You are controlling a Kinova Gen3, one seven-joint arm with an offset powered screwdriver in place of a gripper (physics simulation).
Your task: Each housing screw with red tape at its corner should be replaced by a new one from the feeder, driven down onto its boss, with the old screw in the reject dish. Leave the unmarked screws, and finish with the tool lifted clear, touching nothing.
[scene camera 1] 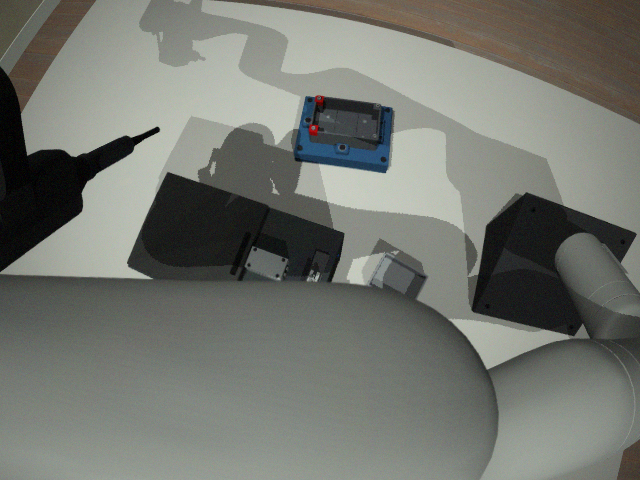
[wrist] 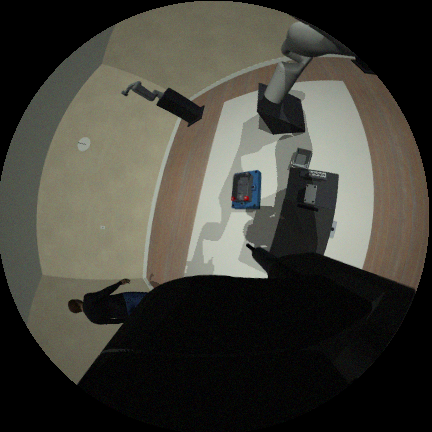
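Pixels of known places: hand at its tool point: (scene camera 1: 158, 129) (wrist: 247, 244); arm's base at its link origin: (scene camera 1: 578, 256) (wrist: 272, 96).
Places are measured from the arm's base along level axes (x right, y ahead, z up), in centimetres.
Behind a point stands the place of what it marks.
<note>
My screwdriver (scene camera 1: 157, 129) @[z 18.2, x 1.7, y 63.1 cm] (wrist: 248, 246) @[z 19.4, x 0.8, y 63.5 cm] is raised off to the side of the blue fixture (scene camera 1: 341, 159) @[z -9.3, x 13.8, y 42.4 cm] (wrist: 256, 201) @[z -9.1, x 13.9, y 48.6 cm], its slim dark tip touching nothing; no screw shows on it. The dark grey housing (scene camera 1: 351, 121) @[z -8.7, x 21.8, y 41.6 cm] (wrist: 243, 187) @[z -8.7, x 20.5, y 42.1 cm] sits on the fixture. Red tape marks two of its corners, one (scene camera 1: 319, 100) @[z -4.7, x 23.2, y 47.8 cm] (wrist: 233, 199) @[z -4.9, x 22.7, y 48.4 cm] and another (scene camera 1: 313, 130) @[z -4.6, x 16.6, y 47.8 cm] (wrist: 246, 198) @[z -4.6, x 16.7, y 47.9 cm]; a small screw head shows at each in the scene view. An unmarked corner screw (scene camera 1: 377, 105) @[z -4.8, x 23.8, y 37.3 cm] also shows. The grey reject dish (scene camera 1: 398, 274) @[z -12.3, x -4.5, y 29.8 cm] (wrist: 301, 158) @[z -12.3, x -5.6, y 29.6 cm] is partly hidden by the arm in the scene view.
A black box unit (scene camera 1: 206, 222) @[z 4.2, x -4.8, y 58.9 cm] (wrist: 302, 220) @[z 4.2, x -7.0, y 56.7 cm] bears a metal plate (scene camera 1: 266, 263) @[z 4.6, x -9.1, y 49.4 cm] (wrist: 310, 193) @[z 4.6, x -9.2, y 49.6 cm] and a light slotted strip (scene camera 1: 313, 272) (wrist: 317, 174), probably the feeder. The arm's big grey link (scene camera 1: 248, 377) @[z 46.1, x -19.3, y 42.1 cm] covers the scene view's lower part. The black robot pedestal (scene camera 1: 522, 279) @[z -5.0, x -4.0, y 8.8 cm] (wrist: 282, 117) @[z -3.1, x -1.6, y 13.0 cm] stands beyond the dish.
</note>
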